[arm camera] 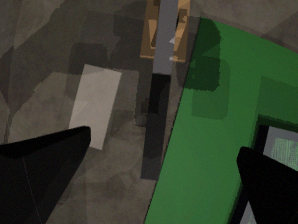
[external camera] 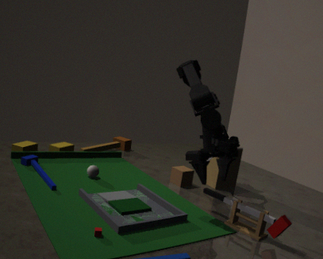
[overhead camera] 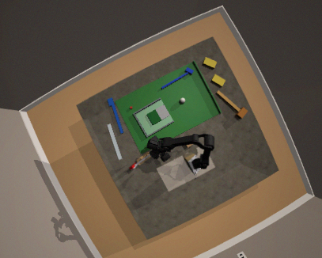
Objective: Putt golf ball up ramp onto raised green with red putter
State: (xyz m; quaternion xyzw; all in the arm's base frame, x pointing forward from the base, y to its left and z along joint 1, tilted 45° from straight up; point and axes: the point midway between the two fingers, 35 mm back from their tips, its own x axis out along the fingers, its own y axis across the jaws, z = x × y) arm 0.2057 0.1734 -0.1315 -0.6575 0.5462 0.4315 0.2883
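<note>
Now: gripper tip 11 cm to the right of the red putter, 4 cm past it and 4 cm above it. Also, from my gripper tip: green mat: 28 cm ahead, 20 cm to the right, 10 cm below; then pale bar: 30 cm to the left, 17 cm ahead, 10 cm below; then tan block: 25 cm to the right, 7 cm below, 5 cm behind.
</note>
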